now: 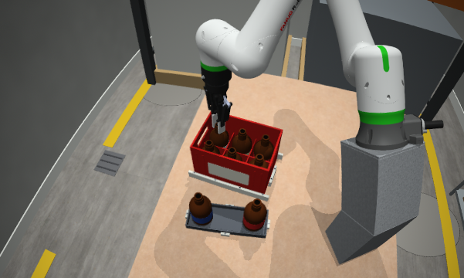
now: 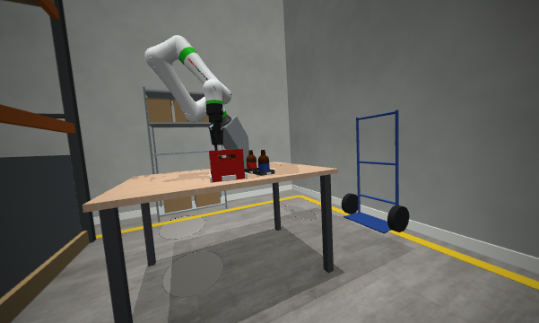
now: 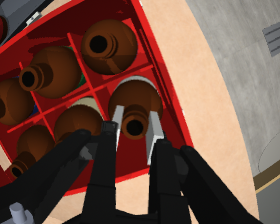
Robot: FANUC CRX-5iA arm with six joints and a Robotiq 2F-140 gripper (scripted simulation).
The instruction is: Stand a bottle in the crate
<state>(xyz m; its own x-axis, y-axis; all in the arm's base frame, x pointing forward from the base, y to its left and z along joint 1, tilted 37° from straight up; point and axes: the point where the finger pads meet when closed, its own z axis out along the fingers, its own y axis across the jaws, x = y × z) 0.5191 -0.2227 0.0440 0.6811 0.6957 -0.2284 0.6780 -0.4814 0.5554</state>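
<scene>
My gripper is now 90 mm above the white-banded bottle. From my hand the other things lie so: red-labelled bottle (160 mm behind, 290 mm to the left, 90 mm below); tray (70 mm behind, 290 mm to the left, 160 mm below); crate (80 mm behind, 60 mm to the left, 90 mm below).
</scene>
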